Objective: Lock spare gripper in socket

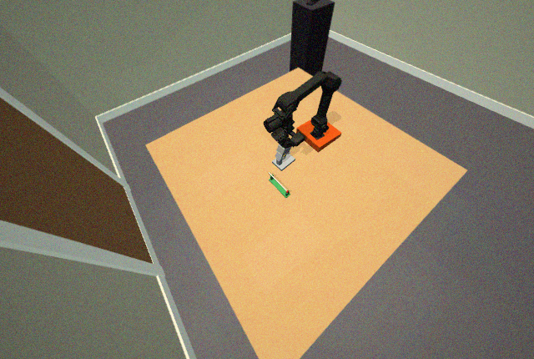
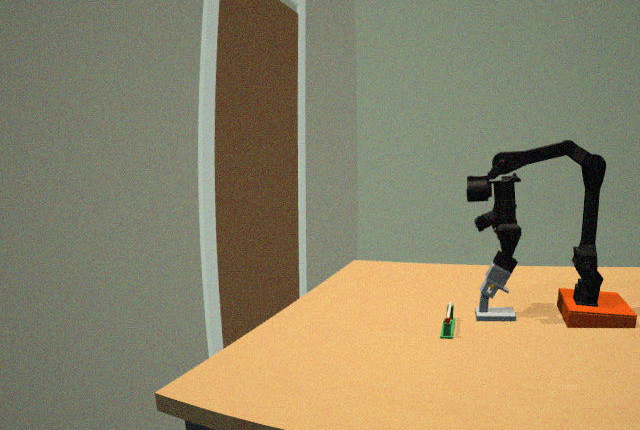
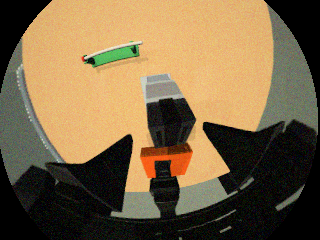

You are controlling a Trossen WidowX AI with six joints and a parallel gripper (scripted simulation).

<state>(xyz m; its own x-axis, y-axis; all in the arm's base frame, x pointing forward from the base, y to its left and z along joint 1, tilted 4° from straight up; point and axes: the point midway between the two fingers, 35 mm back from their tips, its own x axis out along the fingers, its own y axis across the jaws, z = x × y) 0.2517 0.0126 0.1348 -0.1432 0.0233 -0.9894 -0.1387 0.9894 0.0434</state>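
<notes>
Right now my gripper tip is 20 mm short of the spare gripper and 40 mm above it. From my gripper tip the other things lie so: green bracket: 130 mm ahead, 120 mm to the left, 140 mm below; then grey mount: 30 mm ahead, 110 mm below.
</notes>
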